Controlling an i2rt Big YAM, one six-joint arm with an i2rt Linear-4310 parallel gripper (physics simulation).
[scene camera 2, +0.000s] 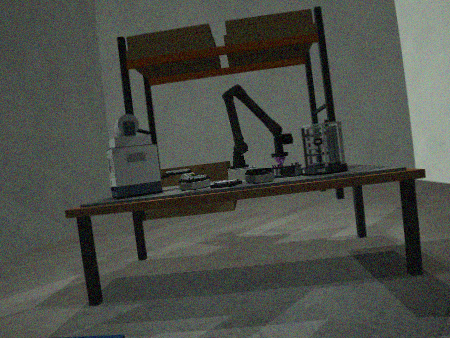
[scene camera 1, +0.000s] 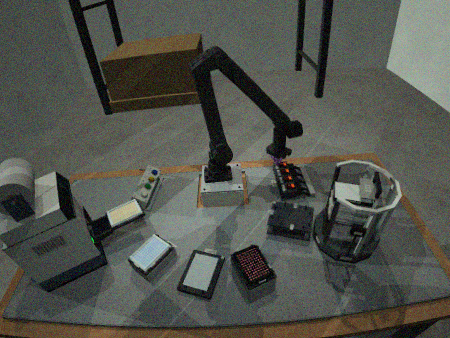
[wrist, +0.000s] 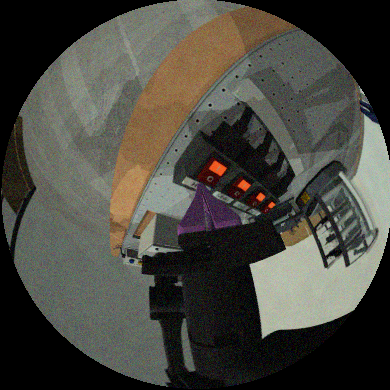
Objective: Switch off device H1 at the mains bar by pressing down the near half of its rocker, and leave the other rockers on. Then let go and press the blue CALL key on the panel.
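Where they show: gripper, between the fingertips: (scene camera 1: 277,165) (wrist: 200,185); arm's base, origin of its link: (scene camera 2: 239,167) (scene camera 1: 218,175).
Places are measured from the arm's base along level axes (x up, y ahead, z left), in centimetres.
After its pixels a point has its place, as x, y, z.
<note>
The mains bar (scene camera 1: 300,185) {-3.9, 8.5, 35.3} (wrist: 187,162) {-3.7, -8.9, 30.5} lies at the back right of the table, with several rockers in a row. The H1 rocker (scene camera 1: 284,164) {-3.0, -5.9, 31.7} (wrist: 213,172) {-2.7, -6.1, 31.4} is the end one, next to the table's back edge; its far half glows orange and its near half, marked O, is dark red. The other rockers also glow orange. My gripper (scene camera 1: 278,160) {-3.2, -5.9, 28.5} (scene camera 2: 280,162) {-3.2, -5.9, 28.5} (wrist: 200,185) {-3.2, -5.9, 28.5} is shut and empty, its purple fingertips pointing down beside the H1 end of the bar. Contact is unclear. The key panel (scene camera 1: 145,192) {-0.7, 5.3, -32.4} stands at the back left, its blue key (scene camera 1: 154,172) {-0.9, -8.2, -29.9} (wrist: 132,261) {-0.8, -8.1, -29.8} at the far end.
The white arm base (scene camera 1: 222,195) {-2.7, 10.1, 0.9} stands between panel and bar. A dark box (scene camera 1: 291,220) {-1.7, 28.7, 25.4} lies in front of the bar, with a clear-walled round enclosure (scene camera 1: 367,207) (scene camera 2: 322,150) {4.9, 45.9, 43.0} to its right. A large grey machine (scene camera 1: 50,247) {12.5, 41.4, -56.6} (scene camera 2: 135,170) {6.4, 41.8, -57.5} stands at left; several flat devices lie in front.
</note>
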